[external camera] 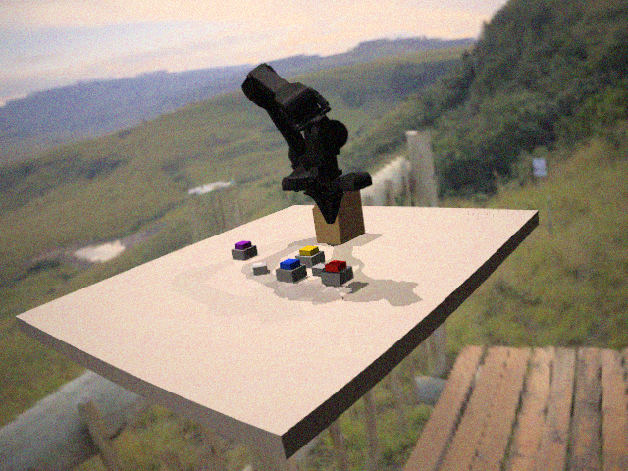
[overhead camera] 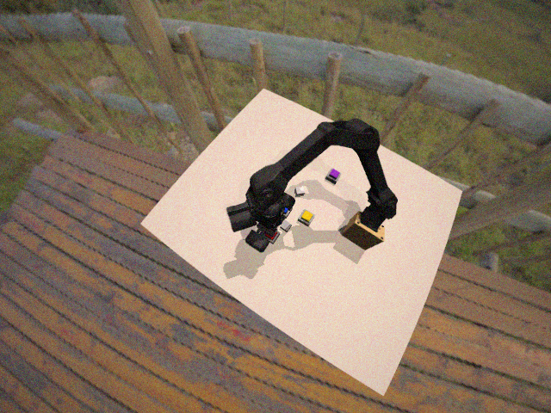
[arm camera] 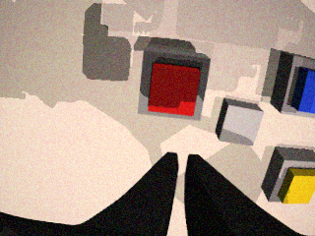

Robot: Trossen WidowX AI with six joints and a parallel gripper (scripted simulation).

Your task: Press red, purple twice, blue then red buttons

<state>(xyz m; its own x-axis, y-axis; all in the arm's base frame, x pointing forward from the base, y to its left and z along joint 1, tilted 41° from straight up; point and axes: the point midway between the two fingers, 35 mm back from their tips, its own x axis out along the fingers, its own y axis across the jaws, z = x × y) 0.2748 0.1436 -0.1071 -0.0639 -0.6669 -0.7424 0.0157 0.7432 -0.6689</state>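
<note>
Now: the red button 9 cm below my gripper tip. From my gripper tip the other things lie so: grey block: 11 cm below, 6 cm to the right, 2 cm behind; then yellow button: 13 cm to the right, 9 cm below, 8 cm behind; then blue button: 11 cm to the right, 9 cm below, 1 cm ahead.
</note>
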